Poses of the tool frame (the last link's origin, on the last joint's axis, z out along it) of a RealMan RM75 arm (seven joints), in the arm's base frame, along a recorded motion.
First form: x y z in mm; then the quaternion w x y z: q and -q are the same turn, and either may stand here.
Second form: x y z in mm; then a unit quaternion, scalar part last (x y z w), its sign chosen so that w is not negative. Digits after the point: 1 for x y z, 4 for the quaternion.
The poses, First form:
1: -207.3, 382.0, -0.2, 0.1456, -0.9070, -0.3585, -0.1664
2: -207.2, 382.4, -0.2, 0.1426, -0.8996, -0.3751, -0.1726
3: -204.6, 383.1, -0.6, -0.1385, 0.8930, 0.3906, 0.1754
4: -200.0, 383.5, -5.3, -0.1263, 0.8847, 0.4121, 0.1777
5: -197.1, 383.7, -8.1, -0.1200, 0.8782, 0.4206, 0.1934
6: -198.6, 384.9, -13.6, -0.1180, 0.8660, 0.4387, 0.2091
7: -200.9, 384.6, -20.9, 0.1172, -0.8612, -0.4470, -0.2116
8: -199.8, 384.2, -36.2, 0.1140, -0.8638, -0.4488, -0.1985
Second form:
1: -207.3, 382.0, -0.2, -0.9070, -0.3585, -0.1664, 0.1456
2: -207.2, 382.4, -0.2, -0.8996, -0.3751, -0.1726, 0.1426
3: -204.6, 383.1, -0.6, -0.8930, -0.3906, -0.1754, 0.1385
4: -200.0, 383.5, -5.3, -0.8847, -0.4121, -0.1777, 0.1263
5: -197.1, 383.7, -8.1, -0.8782, -0.4206, -0.1934, 0.1200
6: -198.6, 384.9, -13.6, -0.8660, -0.4387, -0.2091, 0.1180
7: -200.9, 384.6, -20.9, -0.8612, -0.4470, -0.2116, 0.1172
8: -199.8, 384.2, -36.2, -0.8638, -0.4488, -0.1985, 0.1140
